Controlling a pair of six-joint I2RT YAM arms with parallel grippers.
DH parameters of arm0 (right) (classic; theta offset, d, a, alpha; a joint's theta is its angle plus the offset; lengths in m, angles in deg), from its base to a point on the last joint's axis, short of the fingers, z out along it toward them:
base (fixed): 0 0 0 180
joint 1: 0 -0.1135 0.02 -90
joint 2: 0 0 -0.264 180
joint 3: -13.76 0 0.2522 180
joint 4: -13.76 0 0.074 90
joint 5: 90 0 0 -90
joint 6: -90 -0.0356 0 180
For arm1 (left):
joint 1: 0 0.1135 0.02 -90
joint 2: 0 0 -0.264 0
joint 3: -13.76 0 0.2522 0
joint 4: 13.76 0 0.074 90
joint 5: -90 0 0 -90
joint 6: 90 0.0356 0 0
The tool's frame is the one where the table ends.
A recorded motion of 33 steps. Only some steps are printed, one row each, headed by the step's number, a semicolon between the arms.
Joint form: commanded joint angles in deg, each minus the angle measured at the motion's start. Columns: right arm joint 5, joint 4, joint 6, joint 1, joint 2, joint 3; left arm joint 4, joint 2, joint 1, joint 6, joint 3, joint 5.
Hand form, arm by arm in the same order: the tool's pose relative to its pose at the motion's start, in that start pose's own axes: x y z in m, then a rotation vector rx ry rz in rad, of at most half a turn. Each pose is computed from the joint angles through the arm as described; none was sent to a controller.
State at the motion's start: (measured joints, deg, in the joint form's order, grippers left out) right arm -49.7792 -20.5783 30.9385 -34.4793 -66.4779 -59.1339; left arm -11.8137 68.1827 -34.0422 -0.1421 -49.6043 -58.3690
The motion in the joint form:
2: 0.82 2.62 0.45 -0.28 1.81 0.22; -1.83 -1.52 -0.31 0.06 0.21 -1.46
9: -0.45 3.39 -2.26 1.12 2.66 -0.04; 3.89 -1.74 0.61 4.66 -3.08 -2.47
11: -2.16 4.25 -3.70 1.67 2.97 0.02; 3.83 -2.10 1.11 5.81 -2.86 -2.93
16: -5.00 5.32 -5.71 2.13 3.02 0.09; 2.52 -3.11 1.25 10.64 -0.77 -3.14
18: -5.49 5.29 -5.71 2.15 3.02 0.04; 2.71 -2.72 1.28 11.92 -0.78 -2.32
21: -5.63 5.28 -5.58 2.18 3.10 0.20; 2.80 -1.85 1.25 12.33 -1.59 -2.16
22: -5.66 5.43 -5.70 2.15 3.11 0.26; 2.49 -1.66 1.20 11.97 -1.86 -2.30
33: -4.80 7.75 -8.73 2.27 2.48 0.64; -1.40 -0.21 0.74 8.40 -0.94 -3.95
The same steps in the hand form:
2: -0.0092 0.0033 -0.0052 0.0324 -0.0344 -0.0650; -0.0073 -0.0073 -0.0023 0.0309 -0.0277 0.0483
9: -0.0132 0.0017 -0.0130 0.0457 -0.0598 -0.0367; -0.0187 -0.0072 -0.0067 0.0322 -0.0105 0.0947
11: -0.0149 0.0016 -0.0157 0.0334 -0.0828 -0.0253; -0.0188 -0.0074 -0.0093 0.0313 -0.0132 0.1174
16: -0.0164 0.0014 -0.0174 0.0002 -0.1131 -0.0052; -0.0121 -0.0101 -0.0115 0.0318 -0.0169 0.2051
18: -0.0167 0.0016 -0.0175 -0.0071 -0.1169 -0.0058; -0.0104 -0.0081 -0.0107 0.0173 -0.0110 0.2187
21: -0.0161 0.0020 -0.0176 -0.0091 -0.1170 -0.0068; -0.0120 -0.0051 -0.0089 0.0151 -0.0094 0.2236
22: -0.0161 0.0020 -0.0174 -0.0097 -0.1182 -0.0063; -0.0134 -0.0047 -0.0084 0.0181 -0.0130 0.2232
33: -0.0148 -0.0020 -0.0153 0.0093 -0.1238 0.0295; -0.0087 -0.0014 -0.0034 0.0544 -0.0270 0.1846

